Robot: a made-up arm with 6 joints.
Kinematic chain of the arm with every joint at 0, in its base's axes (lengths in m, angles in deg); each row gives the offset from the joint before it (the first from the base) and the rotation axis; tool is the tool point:
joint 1: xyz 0 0 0.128 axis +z
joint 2: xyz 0 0 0 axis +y
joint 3: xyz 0 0 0.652 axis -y
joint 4: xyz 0 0 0 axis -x
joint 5: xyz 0.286 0 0 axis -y
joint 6: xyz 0 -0.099 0 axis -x
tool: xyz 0 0 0
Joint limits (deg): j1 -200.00..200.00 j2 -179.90..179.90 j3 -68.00..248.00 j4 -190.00..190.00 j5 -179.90..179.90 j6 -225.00..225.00
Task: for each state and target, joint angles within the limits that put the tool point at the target. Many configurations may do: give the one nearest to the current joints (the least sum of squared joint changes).
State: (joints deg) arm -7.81 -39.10 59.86 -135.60 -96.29 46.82
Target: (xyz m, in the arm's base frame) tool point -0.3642 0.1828 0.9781
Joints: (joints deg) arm -16.49 -29.59 89.42 -136.57 -96.29 46.82
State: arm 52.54 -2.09 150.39 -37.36 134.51 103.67
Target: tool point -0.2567 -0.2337 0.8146
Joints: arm 28.45 -4.25 179.19 -32.80 134.51 103.67
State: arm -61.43 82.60 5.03 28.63 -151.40 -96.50
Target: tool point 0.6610 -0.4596 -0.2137
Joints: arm -29.30 98.31 28.37 38.67 -151.40 -96.50
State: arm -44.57 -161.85 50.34 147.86 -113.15 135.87
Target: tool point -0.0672 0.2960 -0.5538
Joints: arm -58.80 -179.78 1.25 165.57 -113.15 135.87
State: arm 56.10 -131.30 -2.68 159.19 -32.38 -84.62
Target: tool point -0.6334 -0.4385 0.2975
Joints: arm 41.43 -98.23 8.22 155.89 -32.38 -84.62
